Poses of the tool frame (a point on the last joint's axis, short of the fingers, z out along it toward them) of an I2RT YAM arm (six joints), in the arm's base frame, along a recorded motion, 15 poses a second.
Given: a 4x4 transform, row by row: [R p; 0 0 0 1], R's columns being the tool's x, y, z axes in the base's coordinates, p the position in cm. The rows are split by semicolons.
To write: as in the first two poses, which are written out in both.
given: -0.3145, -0.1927, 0.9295, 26.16; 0.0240, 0.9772, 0.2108, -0.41; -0.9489, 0.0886, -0.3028, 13.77; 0, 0, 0, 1
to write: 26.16, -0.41, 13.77, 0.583, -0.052, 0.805, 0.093
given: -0.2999, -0.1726, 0.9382, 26.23; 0.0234, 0.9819, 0.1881, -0.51; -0.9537, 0.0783, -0.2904, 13.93; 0, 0, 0, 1
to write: 26.23, -0.51, 13.93, 0.590, -0.047, 0.802, 0.083
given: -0.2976, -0.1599, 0.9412, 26.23; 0.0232, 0.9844, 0.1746, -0.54; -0.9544, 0.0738, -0.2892, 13.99; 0, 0, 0, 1
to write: 26.23, -0.54, 13.99, 0.591, -0.043, 0.802, 0.077
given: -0.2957, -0.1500, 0.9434, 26.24; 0.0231, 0.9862, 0.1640, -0.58; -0.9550, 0.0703, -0.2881, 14.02; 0, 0, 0, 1
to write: 26.24, -0.58, 14.02, 0.592, -0.040, 0.802, 0.073
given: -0.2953, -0.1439, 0.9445, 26.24; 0.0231, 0.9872, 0.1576, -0.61; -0.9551, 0.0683, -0.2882, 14.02; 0, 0, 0, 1
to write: 26.24, -0.61, 14.02, 0.592, -0.038, 0.802, 0.070
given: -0.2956, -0.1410, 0.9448, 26.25; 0.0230, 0.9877, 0.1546, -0.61; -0.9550, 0.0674, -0.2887, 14.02; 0, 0, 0, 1
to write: 26.25, -0.61, 14.02, 0.592, -0.037, 0.802, 0.069
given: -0.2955, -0.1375, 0.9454, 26.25; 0.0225, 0.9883, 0.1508, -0.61; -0.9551, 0.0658, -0.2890, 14.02; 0, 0, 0, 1
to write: 26.25, -0.61, 14.02, 0.592, -0.036, 0.802, 0.068
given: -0.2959, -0.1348, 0.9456, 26.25; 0.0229, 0.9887, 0.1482, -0.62; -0.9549, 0.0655, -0.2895, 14.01; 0, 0, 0, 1
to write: 26.25, -0.62, 14.01, 0.592, -0.035, 0.802, 0.067
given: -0.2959, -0.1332, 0.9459, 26.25; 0.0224, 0.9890, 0.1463, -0.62; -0.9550, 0.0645, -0.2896, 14.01; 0, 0, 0, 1
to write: 26.25, -0.62, 14.01, 0.592, -0.035, 0.802, 0.066
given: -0.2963, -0.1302, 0.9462, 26.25; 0.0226, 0.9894, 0.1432, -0.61; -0.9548, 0.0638, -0.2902, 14.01; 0, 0, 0, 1
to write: 26.25, -0.61, 14.01, 0.592, -0.034, 0.802, 0.064
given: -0.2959, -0.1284, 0.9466, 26.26; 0.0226, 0.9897, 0.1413, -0.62; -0.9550, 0.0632, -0.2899, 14.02; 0, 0, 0, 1
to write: 26.26, -0.62, 14.02, 0.592, -0.033, 0.802, 0.064
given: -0.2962, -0.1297, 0.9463, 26.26; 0.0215, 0.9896, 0.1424, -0.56; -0.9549, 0.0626, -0.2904, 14.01; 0, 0, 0, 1
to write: 26.26, -0.56, 14.01, 0.592, -0.034, 0.803, 0.064
